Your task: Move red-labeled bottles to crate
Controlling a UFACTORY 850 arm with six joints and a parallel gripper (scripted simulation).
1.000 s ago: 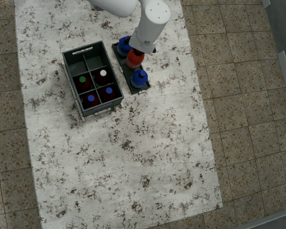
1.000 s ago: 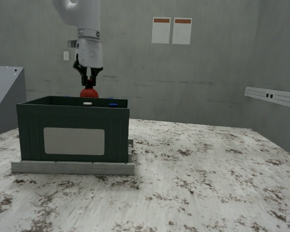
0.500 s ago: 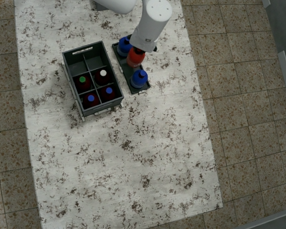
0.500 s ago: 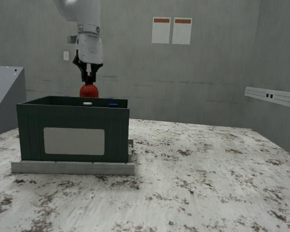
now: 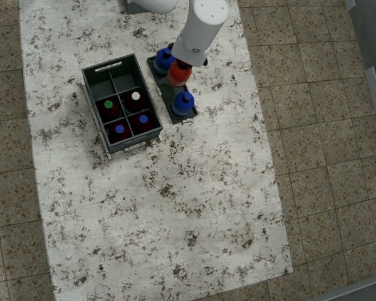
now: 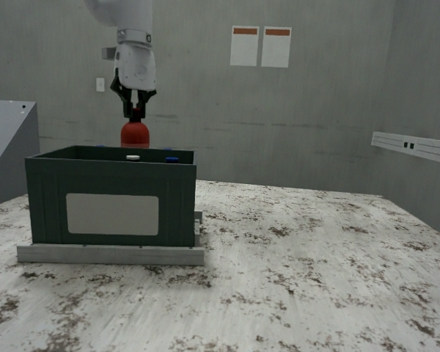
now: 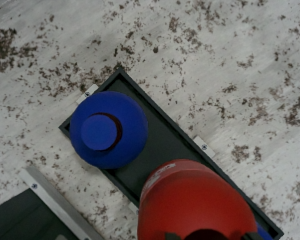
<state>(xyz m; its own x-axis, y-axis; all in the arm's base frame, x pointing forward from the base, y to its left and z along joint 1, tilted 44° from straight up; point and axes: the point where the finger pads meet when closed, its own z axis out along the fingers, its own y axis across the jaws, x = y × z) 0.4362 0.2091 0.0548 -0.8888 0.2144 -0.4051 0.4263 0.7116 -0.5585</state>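
My hand is 70 mm above the red-labeled bottle. Round my hand: tray: 240 mm below; then blue bottle: 80 mm behind, 30 mm to the right, 170 mm below; then dark crate: 90 mm ahead, 200 mm to the right, 170 mm below.
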